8 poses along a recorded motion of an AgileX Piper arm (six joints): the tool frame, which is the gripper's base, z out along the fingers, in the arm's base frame.
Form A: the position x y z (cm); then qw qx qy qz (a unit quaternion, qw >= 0).
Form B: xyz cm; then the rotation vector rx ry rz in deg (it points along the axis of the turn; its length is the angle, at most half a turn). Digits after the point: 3 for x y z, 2 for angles.
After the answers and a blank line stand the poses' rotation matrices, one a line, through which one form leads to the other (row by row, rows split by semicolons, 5 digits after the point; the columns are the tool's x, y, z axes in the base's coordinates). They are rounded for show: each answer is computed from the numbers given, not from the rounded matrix.
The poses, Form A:
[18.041 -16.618 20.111 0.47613 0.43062 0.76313 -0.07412]
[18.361 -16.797 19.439 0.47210 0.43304 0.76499 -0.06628]
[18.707 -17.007 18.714 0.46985 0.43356 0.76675 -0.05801]
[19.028 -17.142 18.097 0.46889 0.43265 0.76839 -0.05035]
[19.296 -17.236 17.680 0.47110 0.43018 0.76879 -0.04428]
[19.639 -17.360 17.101 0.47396 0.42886 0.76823 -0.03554]
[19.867 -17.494 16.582 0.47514 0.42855 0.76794 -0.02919]
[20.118 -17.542 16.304 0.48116 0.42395 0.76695 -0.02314]
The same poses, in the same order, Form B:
[18.041 -16.618 20.111 60.30 106.86 -10.38]
[18.361 -16.797 19.439 60.74 107.31 -9.30]
[18.707 -17.007 18.714 60.88 107.66 -8.15]
[19.028 -17.142 18.097 60.78 107.94 -7.07]
[19.296 -17.236 17.680 60.37 107.89 -6.21]
[19.639 -17.360 17.101 60.11 107.67 -4.98]
[19.867 -17.494 16.582 60.03 107.58 -4.09]
[20.118 -17.542 16.304 59.23 107.15 -3.23]

-0.17573 0.72782 0.66287; 0.58666 0.61814 -0.52319; -0.79054 0.29694 -0.53561
-0.17920 0.72512 0.66490; 0.59996 0.61617 -0.51028; -0.77970 0.30747 -0.54546
-0.18254 0.71937 0.67021; 0.61035 0.61732 -0.49637; -0.77081 0.31846 -0.55175
-0.18591 0.71210 0.67701; 0.61767 0.62056 -0.48311; -0.76415 0.32835 -0.55522
-0.18601 0.70316 0.68626; 0.61972 0.62596 -0.47340; -0.76246 0.33724 -0.55220
-0.18288 0.69262 0.69774; 0.62524 0.62963 -0.46113; -0.75870 0.35192 -0.54820
-0.18117 0.68594 0.70474; 0.63046 0.63098 -0.45208; -0.75478 0.36241 -0.54678
-0.17750 0.67257 0.71843; 0.62803 0.63946 -0.44347; -0.75767 0.37248 -0.53590

